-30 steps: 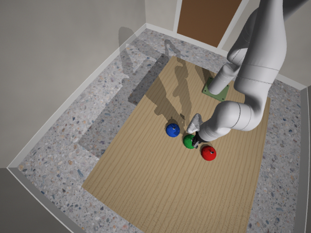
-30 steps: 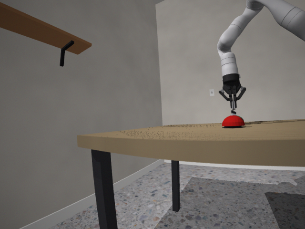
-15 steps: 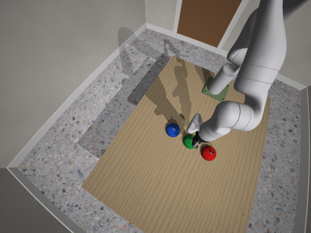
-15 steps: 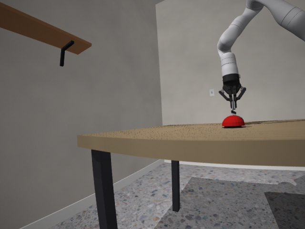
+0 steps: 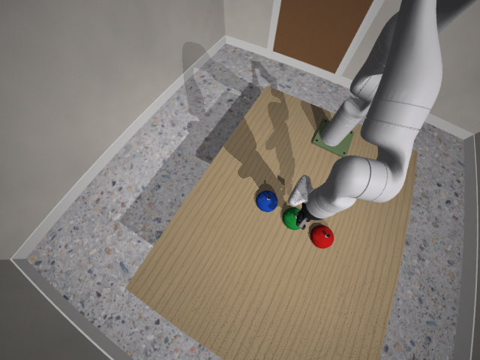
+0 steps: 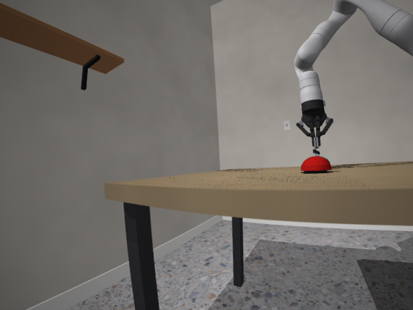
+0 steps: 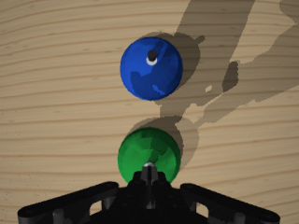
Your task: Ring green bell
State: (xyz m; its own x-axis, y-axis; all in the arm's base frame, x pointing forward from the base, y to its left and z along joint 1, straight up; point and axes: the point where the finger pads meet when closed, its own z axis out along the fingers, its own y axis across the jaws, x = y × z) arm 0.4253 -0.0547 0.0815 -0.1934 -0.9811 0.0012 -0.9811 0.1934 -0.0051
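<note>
Now: the green bell 50 mm below my hand. Also, from my hand: red bell: 120 mm to the left, 50 mm below, 20 mm ahead; blue bell: 120 mm to the right, 50 mm below, 20 mm behind.
</note>
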